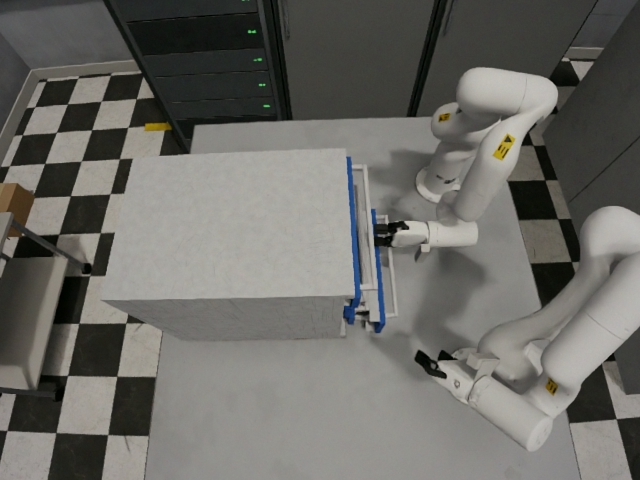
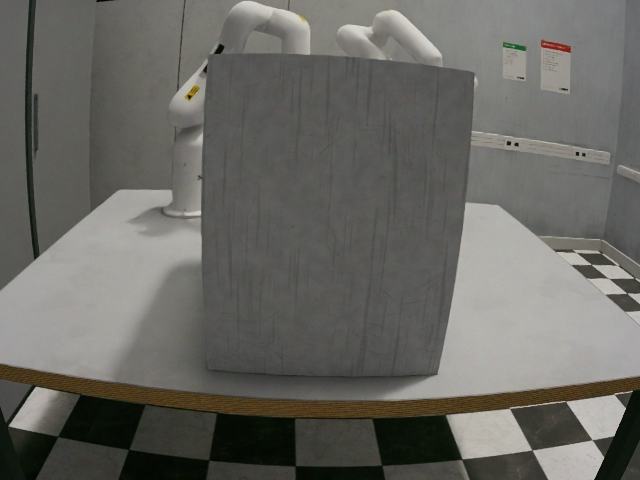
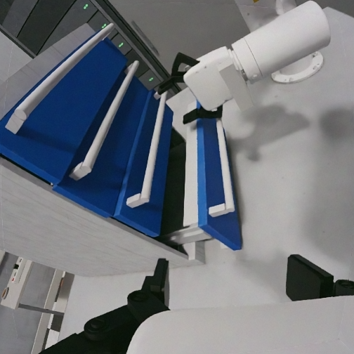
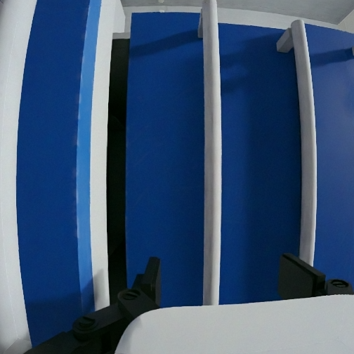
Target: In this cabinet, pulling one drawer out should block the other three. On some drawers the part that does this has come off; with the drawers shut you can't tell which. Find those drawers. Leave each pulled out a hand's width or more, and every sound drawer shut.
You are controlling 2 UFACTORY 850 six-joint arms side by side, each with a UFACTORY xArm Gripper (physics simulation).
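The grey cabinet has four blue drawers. The bottom drawer is pulled out, with a dark gap behind its front. The third drawer from the top stands slightly proud of the second drawer. The second and top drawer look shut. My right gripper is open, its fingers on either side of the third drawer's white handle. My left gripper is open and empty, away from the cabinet.
The cabinet stands on a grey table. The right arm reaches across above the bottom drawer's handle. A server rack stands at the top, and a trolley stands at the far left.
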